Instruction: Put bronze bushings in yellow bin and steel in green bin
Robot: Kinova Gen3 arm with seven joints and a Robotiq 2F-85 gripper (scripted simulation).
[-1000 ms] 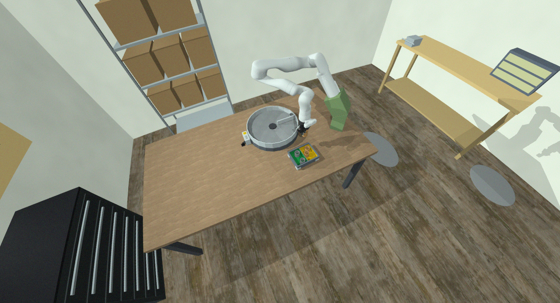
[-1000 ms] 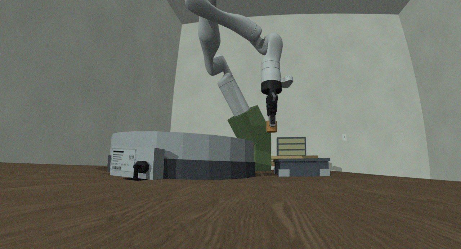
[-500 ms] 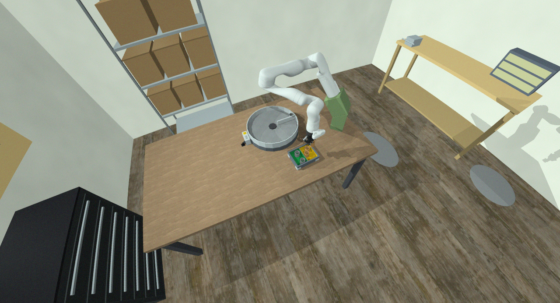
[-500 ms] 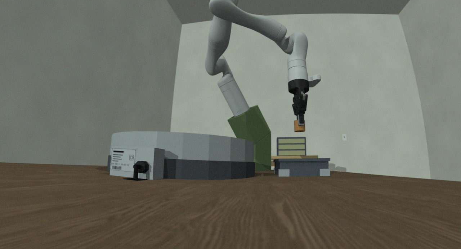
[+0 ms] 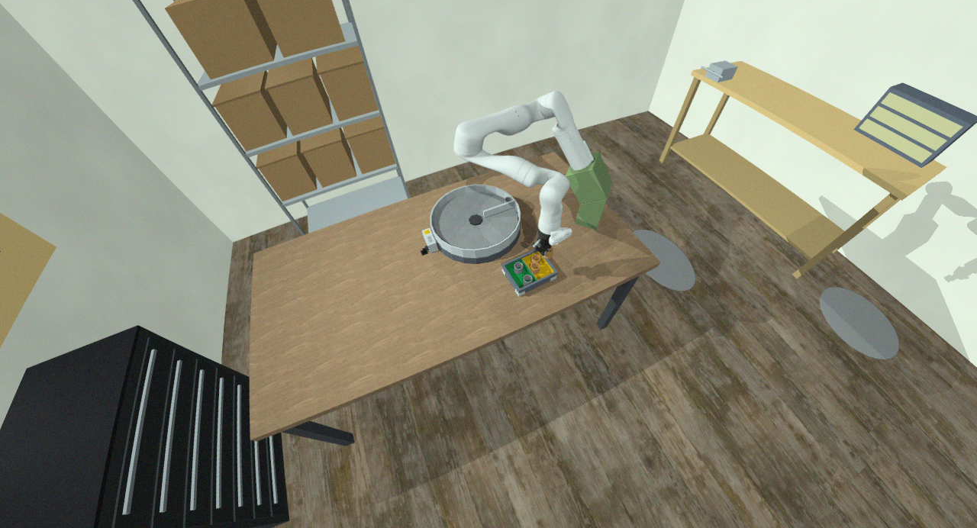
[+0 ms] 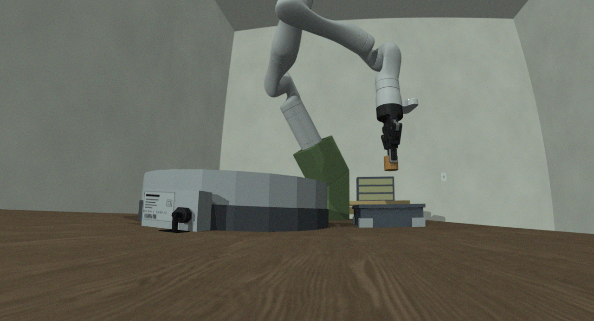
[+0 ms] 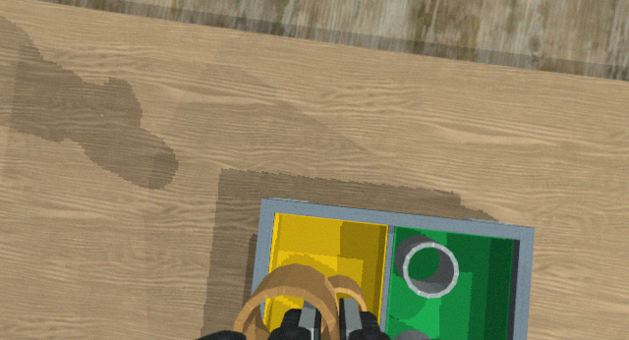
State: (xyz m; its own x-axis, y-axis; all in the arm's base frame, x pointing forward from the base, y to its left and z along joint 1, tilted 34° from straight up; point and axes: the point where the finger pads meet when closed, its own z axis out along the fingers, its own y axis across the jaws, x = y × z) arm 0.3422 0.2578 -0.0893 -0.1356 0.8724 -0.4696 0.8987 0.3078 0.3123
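Now: hand 16 cm above the bin tray, 4 cm short of it and 3 cm to the left of it. Round my hand: grey turntable: 38 cm to the right, 15 cm ahead, 13 cm below.
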